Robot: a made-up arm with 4 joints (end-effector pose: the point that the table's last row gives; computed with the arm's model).
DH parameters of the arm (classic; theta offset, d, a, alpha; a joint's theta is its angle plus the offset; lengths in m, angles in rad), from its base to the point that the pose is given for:
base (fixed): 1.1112 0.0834 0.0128 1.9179
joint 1: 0 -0.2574 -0.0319 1.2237
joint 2: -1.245 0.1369 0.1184 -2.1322
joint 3: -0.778 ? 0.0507 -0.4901
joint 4: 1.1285 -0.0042 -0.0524 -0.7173
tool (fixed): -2.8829 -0.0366 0 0
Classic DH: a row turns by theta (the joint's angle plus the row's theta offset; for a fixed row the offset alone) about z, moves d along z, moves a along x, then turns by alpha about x.
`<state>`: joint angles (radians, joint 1 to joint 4).
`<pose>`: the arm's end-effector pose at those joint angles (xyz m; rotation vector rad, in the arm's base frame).
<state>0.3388 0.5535 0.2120 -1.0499</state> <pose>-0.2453 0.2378 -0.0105 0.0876 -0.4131 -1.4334</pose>
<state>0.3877 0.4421 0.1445 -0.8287</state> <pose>-0.2388 0.2426 -0.0134 0.1932 -0.3776 -1.1975</pose>
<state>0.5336 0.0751 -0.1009 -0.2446</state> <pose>-0.2265 0.2600 -0.0208 0.3545 -0.3534 -0.5445</pose>
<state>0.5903 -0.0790 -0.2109 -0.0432</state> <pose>-0.2231 0.2652 -0.0240 0.3641 -0.3717 -0.3182</pose>
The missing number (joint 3, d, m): -0.0489
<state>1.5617 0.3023 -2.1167 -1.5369</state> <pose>-0.1942 0.3348 0.1764 1.5417 0.3155 2.2438</pose>
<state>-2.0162 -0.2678 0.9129 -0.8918</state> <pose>-0.2965 -0.0556 0.3294 -1.5100 0.9988 0.4072</pose>
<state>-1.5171 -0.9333 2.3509 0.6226</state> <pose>-0.2541 -0.0066 0.3770 -0.8706 -2.3446 0.2231</pose>
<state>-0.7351 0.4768 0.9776 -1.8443</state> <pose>-0.3751 0.0386 0.0397 -0.7072 -0.4970 -1.0713</pose>
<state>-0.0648 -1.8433 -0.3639 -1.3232</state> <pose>-0.2229 -0.0272 -0.0008 0.6098 -0.9077 0.5420</pose>
